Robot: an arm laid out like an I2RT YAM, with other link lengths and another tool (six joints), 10 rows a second.
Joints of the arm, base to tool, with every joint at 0 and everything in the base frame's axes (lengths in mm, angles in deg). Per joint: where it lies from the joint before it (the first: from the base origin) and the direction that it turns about. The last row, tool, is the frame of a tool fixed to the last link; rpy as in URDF.
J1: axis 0 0 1 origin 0 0 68
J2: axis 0 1 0 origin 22.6 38.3 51.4
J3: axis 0 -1 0 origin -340.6 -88.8 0
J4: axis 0 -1 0 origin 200.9 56.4 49.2
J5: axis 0 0 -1 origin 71 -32.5 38.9
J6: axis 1 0 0 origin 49.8 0 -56.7
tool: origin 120 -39 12 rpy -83.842 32.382 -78.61
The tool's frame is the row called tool.
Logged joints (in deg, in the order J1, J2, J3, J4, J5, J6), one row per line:
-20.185, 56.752, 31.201, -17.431, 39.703, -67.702
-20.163, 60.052, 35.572, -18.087, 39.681, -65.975
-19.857, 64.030, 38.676, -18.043, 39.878, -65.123
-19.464, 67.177, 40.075, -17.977, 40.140, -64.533
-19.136, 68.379, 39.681, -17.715, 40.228, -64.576
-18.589, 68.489, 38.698, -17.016, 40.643, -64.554
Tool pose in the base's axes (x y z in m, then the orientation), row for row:
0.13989, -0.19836, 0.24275, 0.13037, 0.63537, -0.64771, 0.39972
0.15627, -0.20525, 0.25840, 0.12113, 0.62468, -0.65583, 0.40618
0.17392, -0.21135, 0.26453, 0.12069, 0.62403, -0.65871, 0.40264
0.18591, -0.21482, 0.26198, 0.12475, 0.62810, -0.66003, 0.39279
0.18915, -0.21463, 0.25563, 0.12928, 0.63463, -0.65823, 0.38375
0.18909, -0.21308, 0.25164, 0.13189, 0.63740, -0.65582, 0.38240
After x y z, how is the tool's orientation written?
As a quaternion, w x y z.
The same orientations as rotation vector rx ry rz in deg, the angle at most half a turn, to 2 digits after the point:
105.75, -107.80, 66.53
104.52, -109.73, 67.96
104.44, -110.24, 67.39
104.88, -110.21, 65.58
105.69, -109.62, 63.91
106.00, -109.06, 63.59

